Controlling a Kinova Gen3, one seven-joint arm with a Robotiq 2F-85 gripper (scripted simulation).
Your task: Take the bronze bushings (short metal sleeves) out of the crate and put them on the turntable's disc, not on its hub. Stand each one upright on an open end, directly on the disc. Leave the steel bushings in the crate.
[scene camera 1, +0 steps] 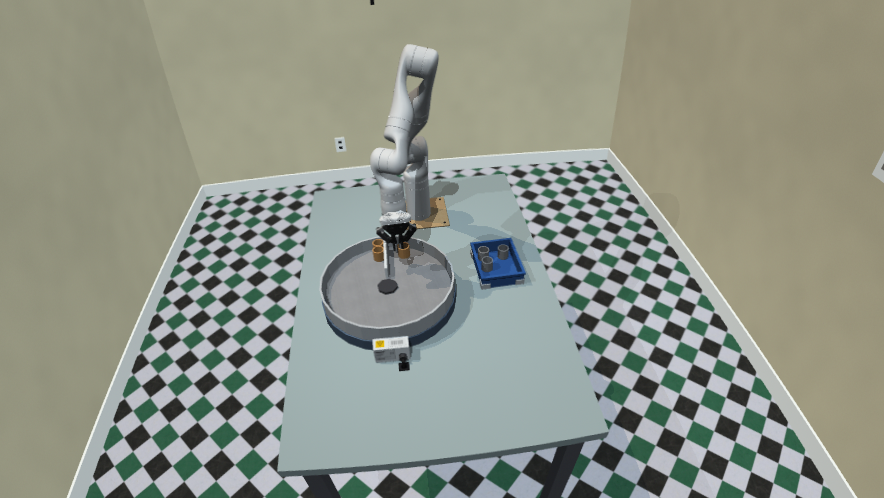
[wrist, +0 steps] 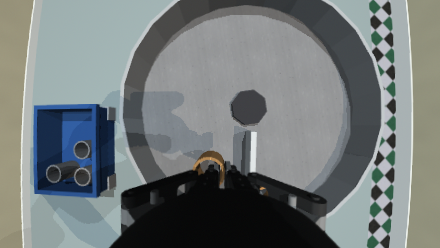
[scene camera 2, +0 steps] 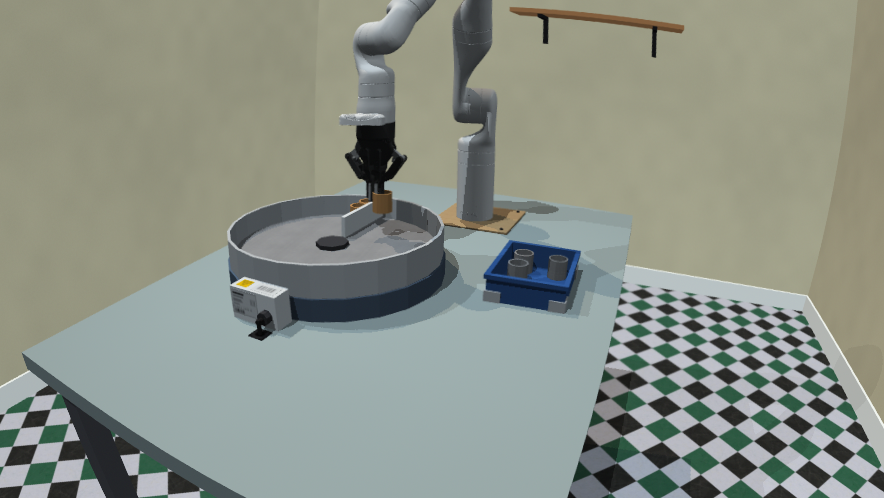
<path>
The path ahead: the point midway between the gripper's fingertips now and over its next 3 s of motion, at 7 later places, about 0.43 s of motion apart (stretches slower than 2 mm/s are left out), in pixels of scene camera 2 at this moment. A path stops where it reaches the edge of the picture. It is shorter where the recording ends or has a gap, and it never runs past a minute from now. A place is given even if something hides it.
The gripper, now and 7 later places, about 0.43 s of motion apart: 375,201; 375,205; 375,213; 375,221; 375,222; 375,224; 375,223; 374,206
</path>
